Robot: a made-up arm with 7 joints.
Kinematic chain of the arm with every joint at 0, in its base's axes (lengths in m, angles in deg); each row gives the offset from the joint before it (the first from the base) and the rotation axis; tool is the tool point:
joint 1: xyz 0 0 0.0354 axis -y
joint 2: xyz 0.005 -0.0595 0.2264 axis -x
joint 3: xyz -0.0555 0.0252 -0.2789 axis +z
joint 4: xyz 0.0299 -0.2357 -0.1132 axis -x
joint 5: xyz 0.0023 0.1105 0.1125 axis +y
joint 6: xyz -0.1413 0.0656 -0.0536 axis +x
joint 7: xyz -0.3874 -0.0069 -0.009 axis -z
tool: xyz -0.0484 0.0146 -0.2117
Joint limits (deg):
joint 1: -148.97..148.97
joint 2: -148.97..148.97
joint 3: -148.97..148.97
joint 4: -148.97..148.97
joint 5: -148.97..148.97
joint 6: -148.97..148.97
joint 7: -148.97..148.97
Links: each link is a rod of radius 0.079 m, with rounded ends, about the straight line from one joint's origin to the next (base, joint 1, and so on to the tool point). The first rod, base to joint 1, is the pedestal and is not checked.
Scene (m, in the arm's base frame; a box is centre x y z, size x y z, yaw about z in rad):
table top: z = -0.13
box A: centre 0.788 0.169 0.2 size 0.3 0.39 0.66 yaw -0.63
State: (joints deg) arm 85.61 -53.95 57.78 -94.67 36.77 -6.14 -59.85
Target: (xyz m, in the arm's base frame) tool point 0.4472 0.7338 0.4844
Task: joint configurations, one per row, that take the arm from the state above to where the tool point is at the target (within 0.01 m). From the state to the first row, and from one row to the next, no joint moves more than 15 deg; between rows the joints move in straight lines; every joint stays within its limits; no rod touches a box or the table.
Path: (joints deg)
1: 87.91 -52.39 57.67 -91.79 48.94 -7.42 -51.13
2: 90.22 -50.83 57.55 -88.91 61.11 -8.69 -42.40
3: 92.52 -49.27 57.44 -86.02 73.29 -9.97 -33.68
4: 88.04 -60.05 64.59 -91.60 79.11 -8.52 -41.77
5: 83.56 -70.83 71.75 -97.17 84.93 -7.07 -49.86
6: 79.08 -81.61 78.91 -102.75 90.75 -5.61 -57.95
7: 77.31 -83.52 75.63 -114.30 89.19 -7.82 -56.77
8: 75.55 -85.44 72.35 -125.86 87.62 -10.02 -55.59
9: 73.78 -87.35 69.07 -137.42 86.06 -12.22 -54.40

